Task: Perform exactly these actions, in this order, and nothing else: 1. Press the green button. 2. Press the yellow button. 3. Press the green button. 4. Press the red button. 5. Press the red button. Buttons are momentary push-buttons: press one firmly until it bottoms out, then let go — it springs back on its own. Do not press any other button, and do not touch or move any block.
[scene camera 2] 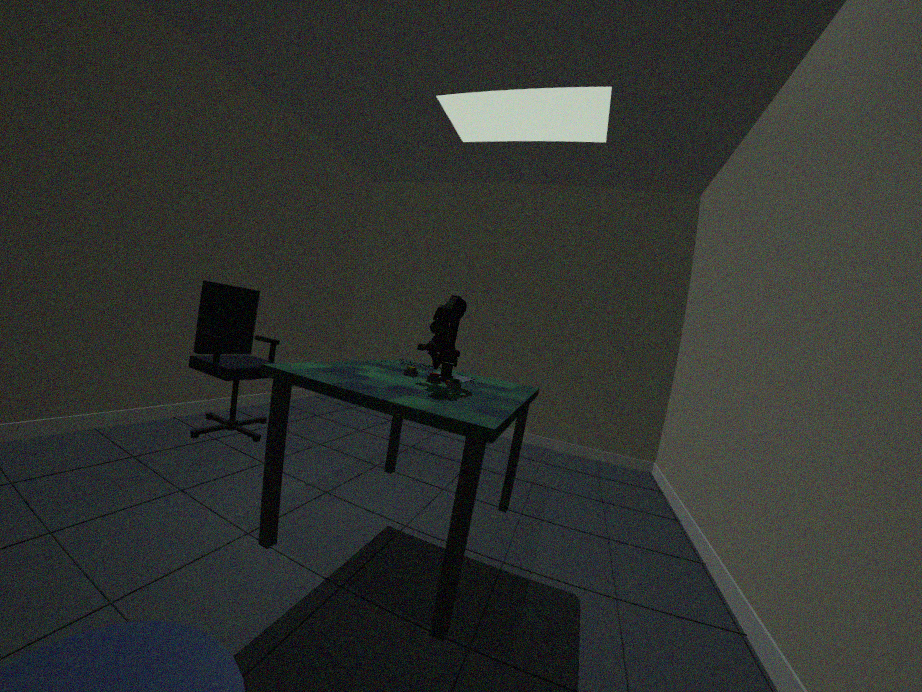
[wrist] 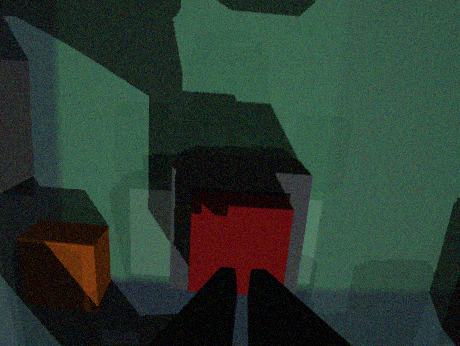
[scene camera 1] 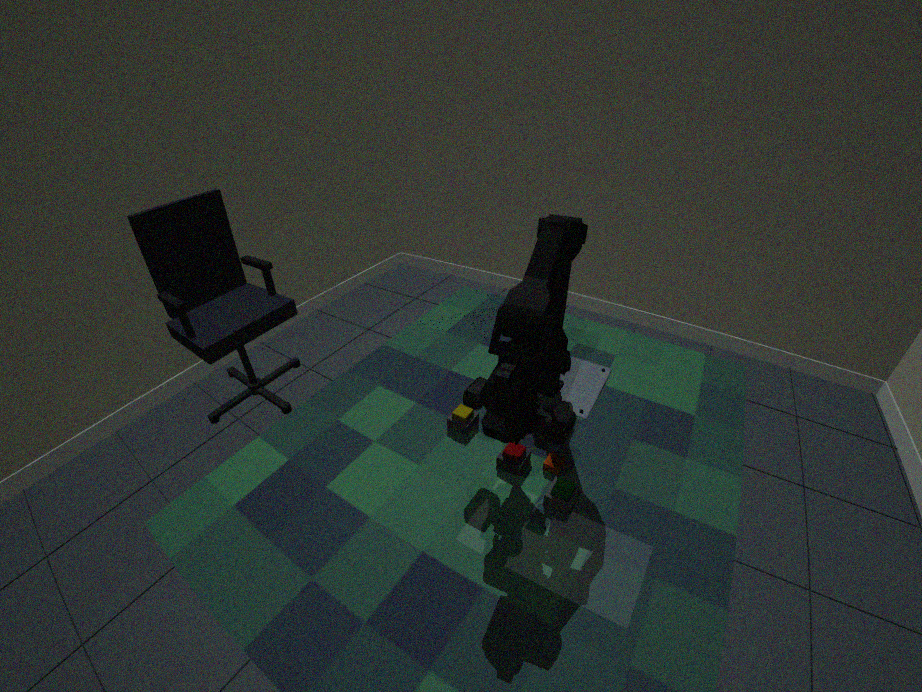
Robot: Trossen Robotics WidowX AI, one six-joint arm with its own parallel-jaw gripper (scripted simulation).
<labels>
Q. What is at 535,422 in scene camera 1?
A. My gripper.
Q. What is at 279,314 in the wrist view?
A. My gripper.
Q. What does my gripper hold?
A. Nothing.
</labels>
